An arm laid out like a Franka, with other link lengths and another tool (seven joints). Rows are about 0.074 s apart.
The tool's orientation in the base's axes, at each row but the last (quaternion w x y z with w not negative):
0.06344, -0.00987, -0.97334, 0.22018
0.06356, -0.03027, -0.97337, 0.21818
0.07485, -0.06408, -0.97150, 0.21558
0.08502, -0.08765, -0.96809, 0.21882
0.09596, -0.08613, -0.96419, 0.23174
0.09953, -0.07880, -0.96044, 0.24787
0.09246, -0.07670, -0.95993, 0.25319
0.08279, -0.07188, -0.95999, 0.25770
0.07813, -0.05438, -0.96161, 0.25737
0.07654, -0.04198, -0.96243, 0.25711
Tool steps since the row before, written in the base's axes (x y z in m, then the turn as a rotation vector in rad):
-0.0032, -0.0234, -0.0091, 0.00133, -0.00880, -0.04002
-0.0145, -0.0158, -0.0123, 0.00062, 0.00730, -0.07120
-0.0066, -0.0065, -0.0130, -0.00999, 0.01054, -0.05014
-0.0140, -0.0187, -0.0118, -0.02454, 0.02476, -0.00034
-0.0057, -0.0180, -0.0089, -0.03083, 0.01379, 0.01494
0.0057, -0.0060, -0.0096, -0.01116, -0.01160, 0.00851
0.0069, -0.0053, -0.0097, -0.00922, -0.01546, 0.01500
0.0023, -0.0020, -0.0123, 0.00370, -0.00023, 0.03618
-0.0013, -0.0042, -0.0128, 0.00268, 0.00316, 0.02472
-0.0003, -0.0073, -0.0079, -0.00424, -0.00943, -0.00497
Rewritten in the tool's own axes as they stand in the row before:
0.0010, -0.0172, 0.0186, -0.00650, 0.00925, 0.03941
0.0116, -0.0094, 0.0197, -0.00785, 0.03713, 0.06069
0.0039, -0.0009, 0.0154, 0.00554, 0.03004, 0.04233
0.0082, -0.0133, 0.0210, 0.02889, 0.01891, -0.00484
0.0004, -0.0124, 0.0168, 0.03488, 0.00143, -0.01206
-0.0082, 0.0001, 0.0097, 0.00977, -0.01535, 0.00062
-0.0091, 0.0010, 0.0093, 0.00803, -0.02173, -0.00353
-0.0041, 0.0047, 0.0110, 0.00076, -0.01818, -0.03149
-0.0009, 0.0027, 0.0132, 0.00085, -0.00955, -0.02316
-0.0016, -0.0024, 0.0104, 0.00242, -0.00583, 0.00958

